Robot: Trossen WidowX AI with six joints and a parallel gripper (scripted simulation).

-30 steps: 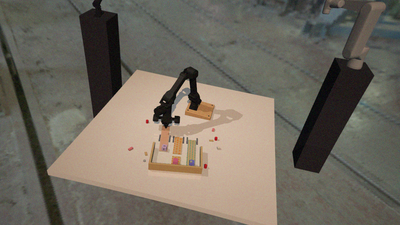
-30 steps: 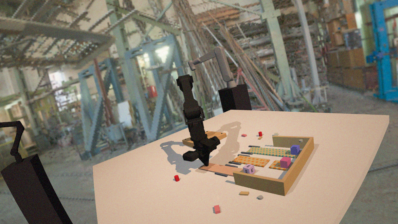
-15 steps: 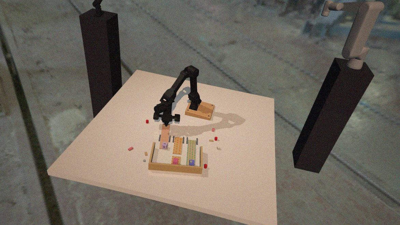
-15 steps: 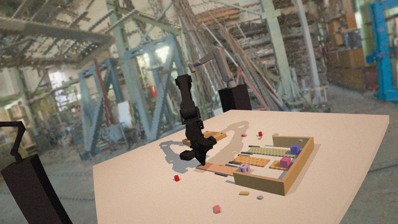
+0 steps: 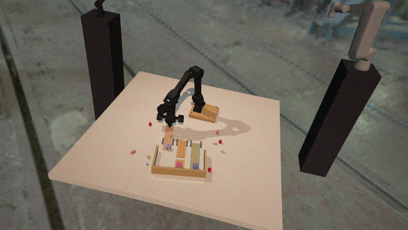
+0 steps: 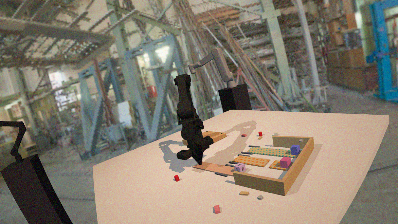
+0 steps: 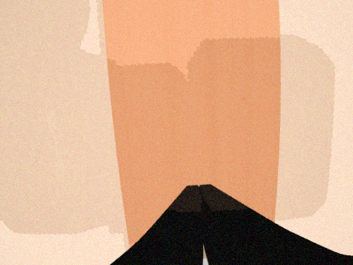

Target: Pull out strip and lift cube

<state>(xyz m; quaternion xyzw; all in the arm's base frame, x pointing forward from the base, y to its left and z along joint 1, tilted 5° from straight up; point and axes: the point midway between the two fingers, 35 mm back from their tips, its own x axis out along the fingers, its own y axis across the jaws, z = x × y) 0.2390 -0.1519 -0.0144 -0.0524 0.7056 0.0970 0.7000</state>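
The peach strip lies 100 mm ahead of my gripper tip and 20 mm to the left of it. Also, from my gripper tip: labelled cube (210 mm ahead, 50 mm to the left, 20 mm above).
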